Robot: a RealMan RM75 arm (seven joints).
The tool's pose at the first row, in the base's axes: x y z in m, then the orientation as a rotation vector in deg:
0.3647, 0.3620, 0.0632, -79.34, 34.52, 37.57
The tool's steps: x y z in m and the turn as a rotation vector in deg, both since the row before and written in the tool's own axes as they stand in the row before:
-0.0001, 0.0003, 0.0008, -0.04, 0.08, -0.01
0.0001, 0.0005, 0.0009, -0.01, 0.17, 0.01
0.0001, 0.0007, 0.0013, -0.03, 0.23, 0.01
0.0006, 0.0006, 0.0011, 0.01, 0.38, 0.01
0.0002, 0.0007, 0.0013, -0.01, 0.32, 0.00
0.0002, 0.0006, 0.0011, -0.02, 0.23, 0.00
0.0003, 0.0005, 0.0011, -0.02, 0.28, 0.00
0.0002, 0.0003, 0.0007, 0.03, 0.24, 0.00
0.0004, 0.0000, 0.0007, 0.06, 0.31, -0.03
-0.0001, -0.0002, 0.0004, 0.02, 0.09, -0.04
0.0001, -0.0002, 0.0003, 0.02, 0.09, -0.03
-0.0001, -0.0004, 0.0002, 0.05, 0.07, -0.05
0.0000, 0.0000, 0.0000, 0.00, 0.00, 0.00
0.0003, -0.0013, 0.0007, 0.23, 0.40, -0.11
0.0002, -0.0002, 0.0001, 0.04, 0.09, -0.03
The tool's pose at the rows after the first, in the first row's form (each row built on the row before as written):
0.3644, 0.3628, 0.0631, -79.41, 34.57, 37.52
0.3641, 0.3637, 0.0628, -79.49, 34.71, 37.42
0.3637, 0.3650, 0.0624, -79.61, 34.89, 37.29
0.3637, 0.3662, 0.0617, -79.75, 35.20, 37.04
0.3633, 0.3676, 0.0612, -79.89, 35.45, 36.83
0.3630, 0.3687, 0.0607, -80.00, 35.63, 36.69
0.3629, 0.3698, 0.0602, -80.13, 35.85, 36.51
0.3628, 0.3705, 0.0599, -80.20, 36.05, 36.34
0.3631, 0.3712, 0.0597, -80.27, 36.29, 36.09
0.3632, 0.3716, 0.0599, -80.30, 36.34, 35.99
0.3634, 0.3719, 0.0600, -80.32, 36.39, 35.90
0.3636, 0.3721, 0.0604, -80.31, 36.42, 35.79
0.3636, 0.3721, 0.0604, -80.31, 36.42, 35.79
0.3648, 0.3727, 0.0611, -80.28, 36.71, 35.35
0.3651, 0.3728, 0.0611, -80.28, 36.77, 35.25

